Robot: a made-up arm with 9 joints.
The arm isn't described. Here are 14 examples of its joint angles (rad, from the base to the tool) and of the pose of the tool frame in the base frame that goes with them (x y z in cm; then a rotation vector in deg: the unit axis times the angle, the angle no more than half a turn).
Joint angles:
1: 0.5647 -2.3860 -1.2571 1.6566 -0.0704 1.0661 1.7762 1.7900 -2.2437
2: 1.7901 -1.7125 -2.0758 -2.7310 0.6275 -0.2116 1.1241 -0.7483 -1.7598
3: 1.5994 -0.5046 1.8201 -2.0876 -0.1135 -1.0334 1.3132 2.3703 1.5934
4: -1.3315 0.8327 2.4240 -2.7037 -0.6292 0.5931 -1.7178 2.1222 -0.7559
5: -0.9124 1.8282 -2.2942 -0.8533 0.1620 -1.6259 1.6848 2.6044 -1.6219
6: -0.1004 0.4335 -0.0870 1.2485 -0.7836 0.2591 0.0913 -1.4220 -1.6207
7: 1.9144 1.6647 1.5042 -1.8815 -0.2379 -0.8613 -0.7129 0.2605 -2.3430
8: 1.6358 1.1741 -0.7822 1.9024 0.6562 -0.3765 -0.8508 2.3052 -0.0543
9: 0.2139 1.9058 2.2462 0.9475 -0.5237 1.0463 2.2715 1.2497 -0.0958
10: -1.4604 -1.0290 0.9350 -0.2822 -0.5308 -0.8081 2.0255 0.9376 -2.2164
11: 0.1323 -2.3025 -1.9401 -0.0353 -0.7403 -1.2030 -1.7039 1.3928 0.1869
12: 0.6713 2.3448 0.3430 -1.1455 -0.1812 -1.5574 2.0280 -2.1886 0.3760
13: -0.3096 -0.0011 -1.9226 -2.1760 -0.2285 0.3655 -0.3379 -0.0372 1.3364
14: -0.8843 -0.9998 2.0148 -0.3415 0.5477 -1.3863 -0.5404 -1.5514 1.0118
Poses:
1: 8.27 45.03 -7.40 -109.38 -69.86 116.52
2: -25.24 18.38 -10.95 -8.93 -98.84 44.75
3: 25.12 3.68 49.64 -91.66 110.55 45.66
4: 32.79 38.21 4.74 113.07 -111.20 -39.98
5: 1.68 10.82 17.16 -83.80 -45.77 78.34
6: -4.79 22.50 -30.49 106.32 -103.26 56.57
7: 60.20 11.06 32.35 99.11 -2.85 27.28
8: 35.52 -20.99 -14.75 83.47 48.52 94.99
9: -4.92 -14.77 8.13 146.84 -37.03 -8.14
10: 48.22 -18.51 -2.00 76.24 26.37 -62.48
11: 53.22 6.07 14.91 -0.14 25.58 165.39
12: 3.97 35.85 -1.89 29.93 1.13 -56.71
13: 43.09 47.43 -12.22 5.58 139.88 -95.12
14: 4.73 -35.90 13.42 -78.53 -8.37 -64.91
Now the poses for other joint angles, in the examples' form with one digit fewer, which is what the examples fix.
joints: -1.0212 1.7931 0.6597 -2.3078 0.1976 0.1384 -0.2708 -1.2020 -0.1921
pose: 15.1 -16.9 54.9 -63.9 88.8 113.0
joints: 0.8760 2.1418 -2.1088 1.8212 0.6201 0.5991 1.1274 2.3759 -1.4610
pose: 64.9 15.9 27.6 -66.6 95.7 3.9
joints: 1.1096 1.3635 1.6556 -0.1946 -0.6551 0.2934 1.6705 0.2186 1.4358
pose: 22.3 -22.8 30.6 -88.2 -50.3 -125.1
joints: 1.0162 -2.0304 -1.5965 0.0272 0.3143 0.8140 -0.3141 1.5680 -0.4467
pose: 43.8 2.8 -15.9 49.8 -148.8 7.7
